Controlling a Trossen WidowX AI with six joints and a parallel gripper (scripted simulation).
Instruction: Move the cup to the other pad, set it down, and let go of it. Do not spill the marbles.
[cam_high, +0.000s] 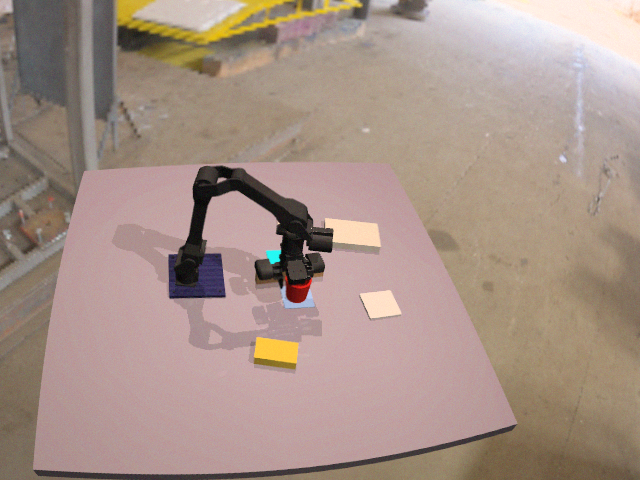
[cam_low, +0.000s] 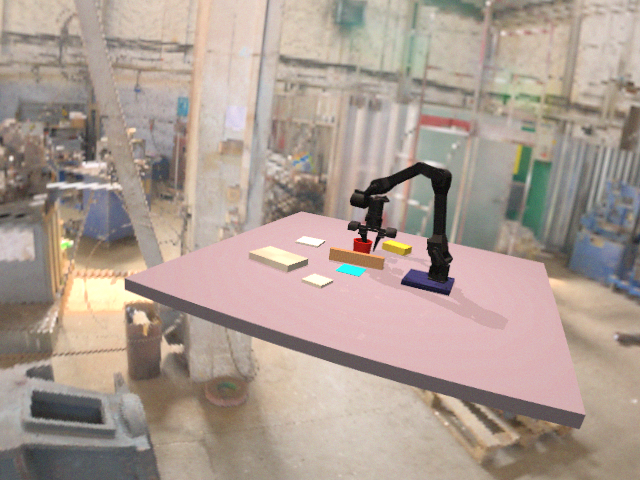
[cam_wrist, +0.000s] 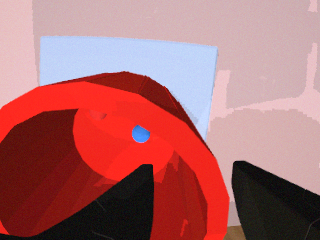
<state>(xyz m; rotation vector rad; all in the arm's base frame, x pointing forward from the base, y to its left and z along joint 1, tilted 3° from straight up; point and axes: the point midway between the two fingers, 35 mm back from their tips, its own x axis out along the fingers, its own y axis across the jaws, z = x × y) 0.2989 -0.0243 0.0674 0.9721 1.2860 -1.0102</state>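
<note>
My gripper tip is 3 cm above the blue marble and 2 cm short of it. Also, from my gripper tip: wooden bar: 8 cm to the left, 3 cm below, 1 cm ahead; then red cup: 3 cm ahead; then green marble: 3 cm below, 3 cm ahead, 1 cm to the right.
</note>
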